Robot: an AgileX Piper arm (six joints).
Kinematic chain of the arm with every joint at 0, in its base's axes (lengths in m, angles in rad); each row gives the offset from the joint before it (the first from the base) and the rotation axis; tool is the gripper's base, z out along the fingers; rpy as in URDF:
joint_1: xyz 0 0 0.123 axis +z
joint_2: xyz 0 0 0 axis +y
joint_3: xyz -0.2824 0 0.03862 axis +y
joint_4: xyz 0.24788 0 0.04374 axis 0.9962 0 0.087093
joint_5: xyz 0 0 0 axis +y
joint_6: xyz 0.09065 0 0.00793 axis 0.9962 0 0.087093
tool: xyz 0 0 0 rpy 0 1.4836 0
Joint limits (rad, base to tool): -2.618..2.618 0..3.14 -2.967..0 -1.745..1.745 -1.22..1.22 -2.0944..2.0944
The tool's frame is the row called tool.
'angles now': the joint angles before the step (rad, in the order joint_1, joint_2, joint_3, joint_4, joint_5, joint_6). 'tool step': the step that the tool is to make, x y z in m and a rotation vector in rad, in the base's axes. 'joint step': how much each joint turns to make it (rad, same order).
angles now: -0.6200, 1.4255, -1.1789, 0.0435, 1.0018, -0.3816
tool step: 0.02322, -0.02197, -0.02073, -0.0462, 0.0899, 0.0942
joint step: -0.0001, 0.1318, -0.0642, -0.0569, -0.0201, -0.0903
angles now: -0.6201, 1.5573, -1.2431, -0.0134, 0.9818, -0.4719
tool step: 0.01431, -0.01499, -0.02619, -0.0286, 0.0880, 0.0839
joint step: 0.0000, 0.1013, -0.0214, -0.0525, -0.0273, -0.0732
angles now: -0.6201, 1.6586, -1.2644, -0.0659, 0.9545, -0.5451
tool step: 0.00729, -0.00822, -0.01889, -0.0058, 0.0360, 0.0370
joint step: -0.0038, 0.0592, -0.0014, -0.0175, -0.0341, -0.0342
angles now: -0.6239, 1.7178, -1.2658, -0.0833, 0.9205, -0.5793
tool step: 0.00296, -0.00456, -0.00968, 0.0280, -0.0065, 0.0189
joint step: -0.0145, 0.0295, -0.0012, 0.0430, -0.0195, -0.0503
